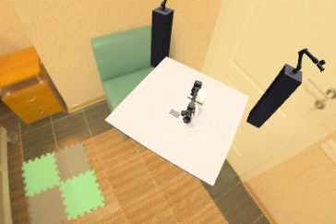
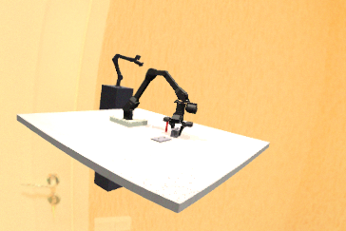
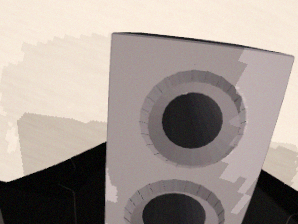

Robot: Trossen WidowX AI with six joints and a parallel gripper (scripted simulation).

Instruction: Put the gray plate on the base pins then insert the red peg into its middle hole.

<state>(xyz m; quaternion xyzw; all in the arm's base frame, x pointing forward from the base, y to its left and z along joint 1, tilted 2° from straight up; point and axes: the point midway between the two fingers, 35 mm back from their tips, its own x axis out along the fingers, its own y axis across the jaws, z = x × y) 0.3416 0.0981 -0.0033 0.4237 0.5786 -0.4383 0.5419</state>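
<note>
Right now my gripper tip is 16 cm to the left of the gray base. Also, from my gripper tip: gray plate 3 cm above.
</note>
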